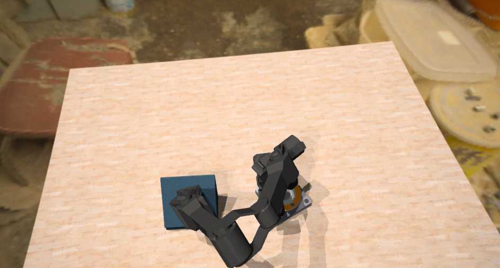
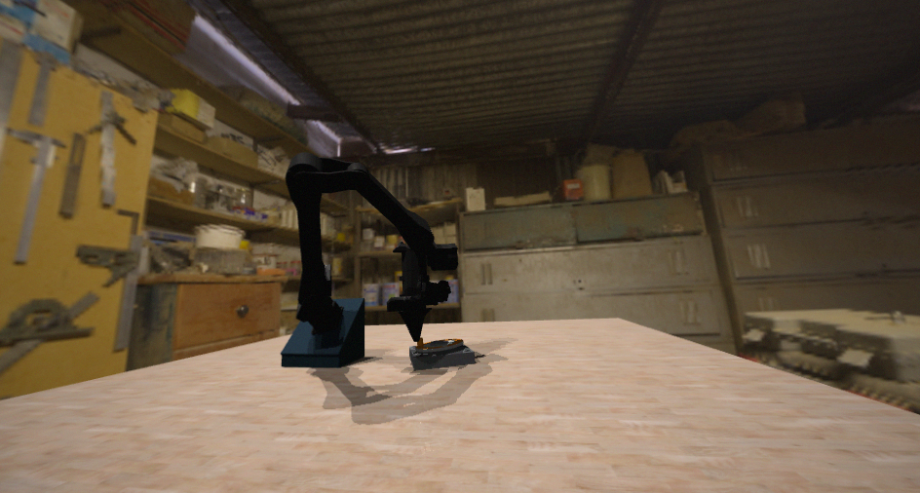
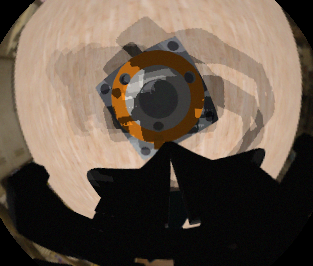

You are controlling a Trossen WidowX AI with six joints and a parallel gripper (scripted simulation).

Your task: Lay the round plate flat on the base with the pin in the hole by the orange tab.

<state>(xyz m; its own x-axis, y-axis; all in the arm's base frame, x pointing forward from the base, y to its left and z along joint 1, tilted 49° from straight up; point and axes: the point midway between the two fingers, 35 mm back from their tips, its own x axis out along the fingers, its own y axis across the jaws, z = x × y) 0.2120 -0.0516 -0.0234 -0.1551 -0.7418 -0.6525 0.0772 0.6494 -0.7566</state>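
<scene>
The base lies 50 mm ahead of my gripper tip and 20 mm below it. Also, from my gripper tip: plate (30 mm ahead, 10 mm to the left, 10 mm below).
</scene>
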